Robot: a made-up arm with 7 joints.
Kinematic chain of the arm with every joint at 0, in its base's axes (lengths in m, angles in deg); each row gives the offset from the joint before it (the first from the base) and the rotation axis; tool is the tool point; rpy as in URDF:
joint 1: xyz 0 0 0.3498 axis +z
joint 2: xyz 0 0 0 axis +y
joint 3: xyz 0 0 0.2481 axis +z
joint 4: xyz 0.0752 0 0 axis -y
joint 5: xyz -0.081 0 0.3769 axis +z
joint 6: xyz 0 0 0 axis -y
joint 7: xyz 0.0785 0 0 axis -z
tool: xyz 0 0 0 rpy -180 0 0
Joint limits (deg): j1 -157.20..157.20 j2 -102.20..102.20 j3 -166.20..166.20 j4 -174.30..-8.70 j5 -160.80..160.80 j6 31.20..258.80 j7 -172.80..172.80
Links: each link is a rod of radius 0.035 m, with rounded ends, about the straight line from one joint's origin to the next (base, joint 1, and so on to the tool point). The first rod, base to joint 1, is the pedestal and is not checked.
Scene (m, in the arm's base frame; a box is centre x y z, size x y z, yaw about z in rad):
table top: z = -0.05
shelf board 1: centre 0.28 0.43 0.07 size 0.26 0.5 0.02 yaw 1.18
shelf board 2: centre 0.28 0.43 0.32 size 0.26 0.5 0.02 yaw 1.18
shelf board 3: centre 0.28 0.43 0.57 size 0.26 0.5 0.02 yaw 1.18
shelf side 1: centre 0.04 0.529 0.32 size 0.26 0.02 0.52 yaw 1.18
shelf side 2: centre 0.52 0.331 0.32 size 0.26 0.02 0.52 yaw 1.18
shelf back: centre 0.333 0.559 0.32 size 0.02 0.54 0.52 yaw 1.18
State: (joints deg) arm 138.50 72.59 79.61 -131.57 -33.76 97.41 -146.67
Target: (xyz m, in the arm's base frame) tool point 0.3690 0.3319 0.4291
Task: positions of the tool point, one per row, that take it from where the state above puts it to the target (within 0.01 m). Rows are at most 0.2 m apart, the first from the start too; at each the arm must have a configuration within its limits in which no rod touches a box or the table.
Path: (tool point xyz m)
1: -0.3287 -0.2319 0.1894
2: -0.3020 -0.1112 0.1286
3: -0.2458 0.0088 0.1030
4: -0.1635 0.1003 0.1086
5: -0.0714 0.1458 0.1326
6: -0.0071 0.2311 0.1799
7: 0.0963 0.2704 0.2499
8: 0.2094 0.2444 0.3362
9: 0.2950 0.1524 0.4291
10: 0.3280 0.2034 0.4412
11: 0.3536 0.2644 0.4413
12: 0.3690 0.3319 0.4291

